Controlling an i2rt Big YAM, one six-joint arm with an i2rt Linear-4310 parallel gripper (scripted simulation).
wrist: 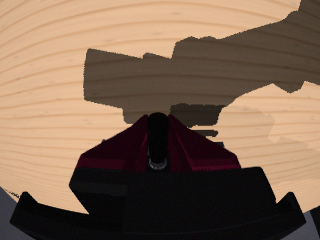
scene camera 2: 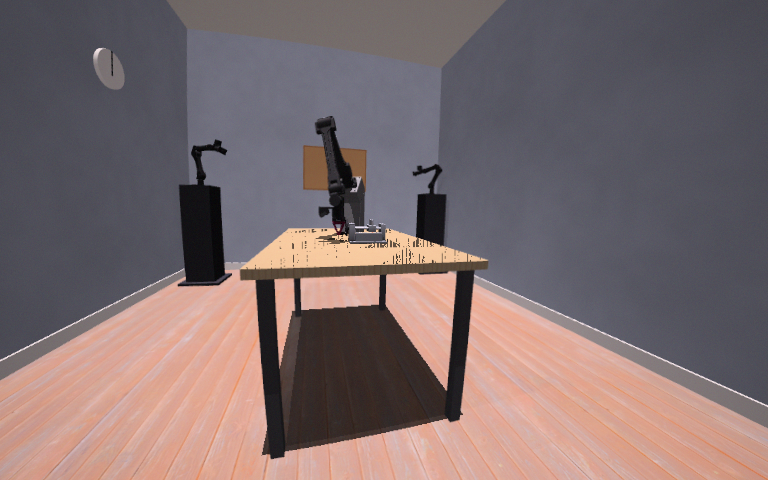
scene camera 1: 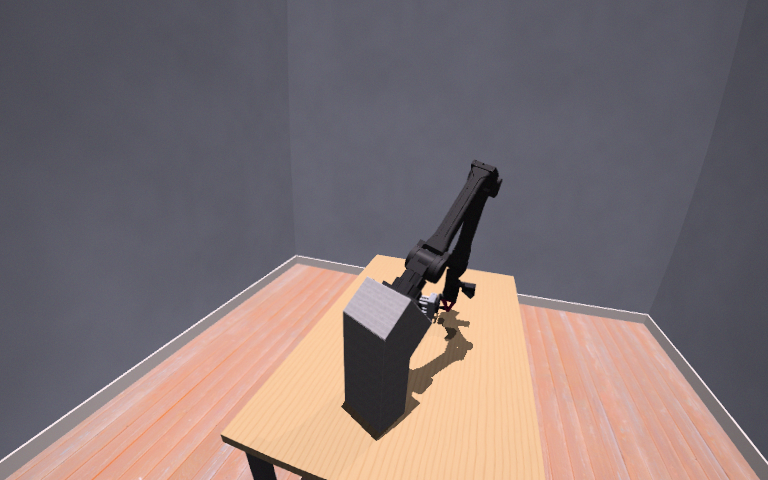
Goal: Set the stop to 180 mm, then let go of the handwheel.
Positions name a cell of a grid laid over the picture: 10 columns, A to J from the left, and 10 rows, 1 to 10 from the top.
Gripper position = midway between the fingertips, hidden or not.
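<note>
Gripper (wrist: E6) visible. Grey stop fixture (scene camera 2: E5) visible too.
</note>
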